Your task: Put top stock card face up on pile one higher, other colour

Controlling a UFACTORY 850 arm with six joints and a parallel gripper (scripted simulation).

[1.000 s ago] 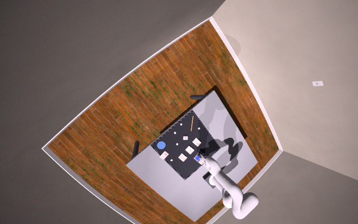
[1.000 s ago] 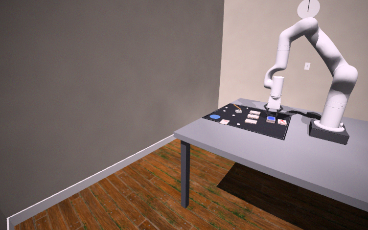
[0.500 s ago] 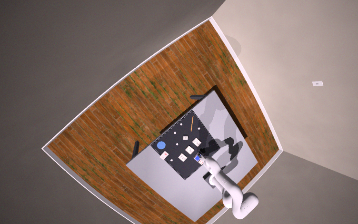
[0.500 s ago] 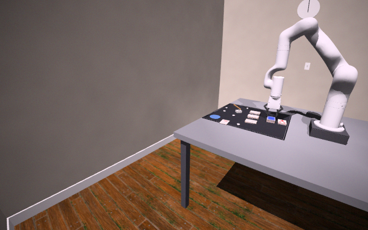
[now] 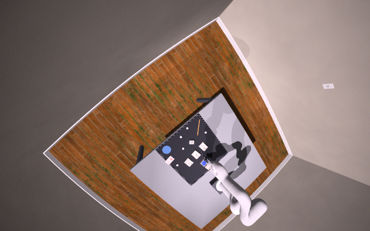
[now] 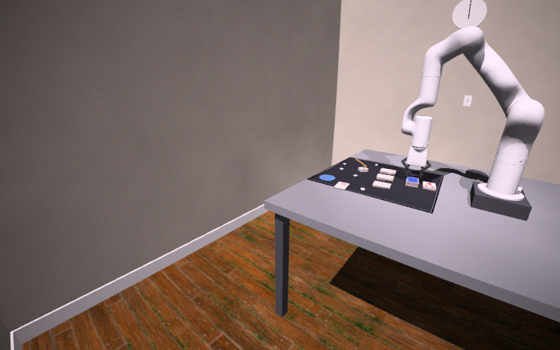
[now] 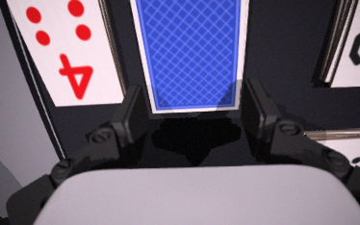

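My gripper is now 30 mm to the right of the red 4 card and 30 mm above it. Round my hand: black card cloth: 180 mm ahead, 20 mm to the left, 60 mm below; then red 4: 90 mm behind, 30 mm to the left, 40 mm below; then black 2: 150 mm ahead, 30 mm to the left, 40 mm below.
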